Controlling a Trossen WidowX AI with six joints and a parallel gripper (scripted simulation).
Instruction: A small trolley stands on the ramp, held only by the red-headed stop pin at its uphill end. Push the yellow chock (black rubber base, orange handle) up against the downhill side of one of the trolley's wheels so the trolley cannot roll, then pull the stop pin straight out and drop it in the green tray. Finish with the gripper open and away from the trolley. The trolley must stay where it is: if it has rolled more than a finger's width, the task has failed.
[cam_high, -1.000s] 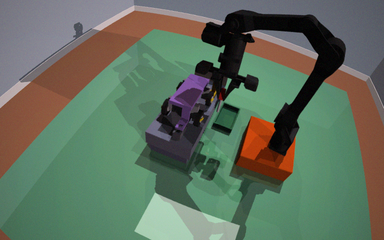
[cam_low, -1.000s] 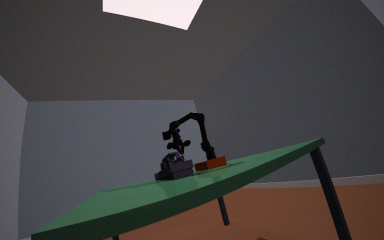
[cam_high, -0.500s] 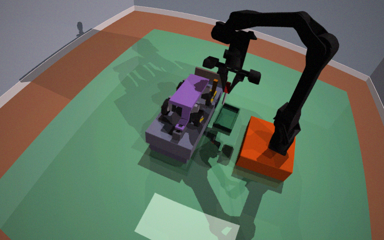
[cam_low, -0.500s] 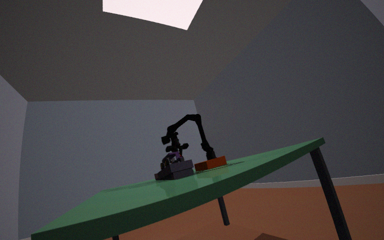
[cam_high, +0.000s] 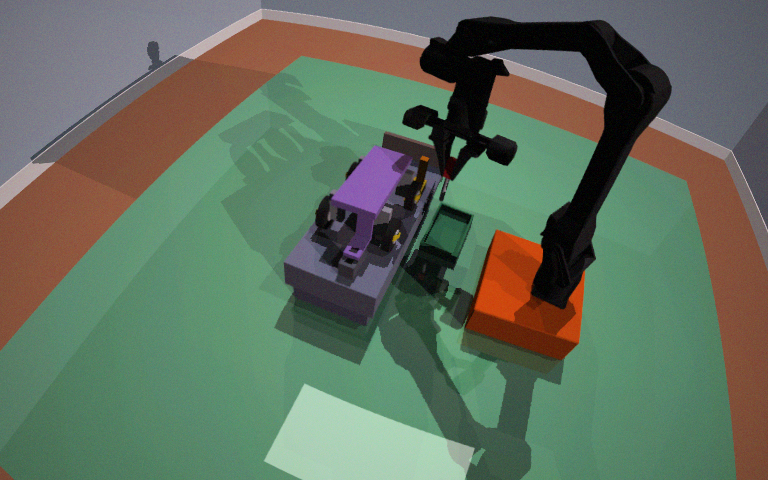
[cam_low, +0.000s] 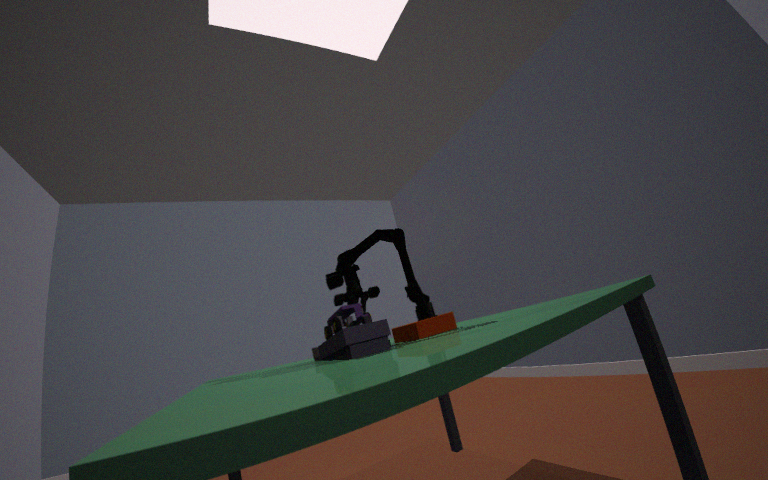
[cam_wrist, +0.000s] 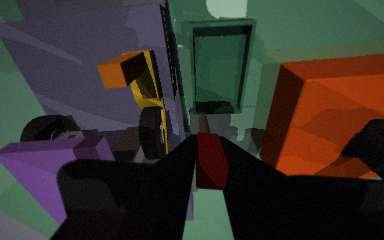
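The stop pin is right at my gripper tip. Round my gripper tip: purple trolley (90 mm to the left, 90 mm ahead, 20 mm below); green tray (140 mm below, 30 mm behind); yellow chock (60 mm ahead, 50 mm below, 10 mm to the right).
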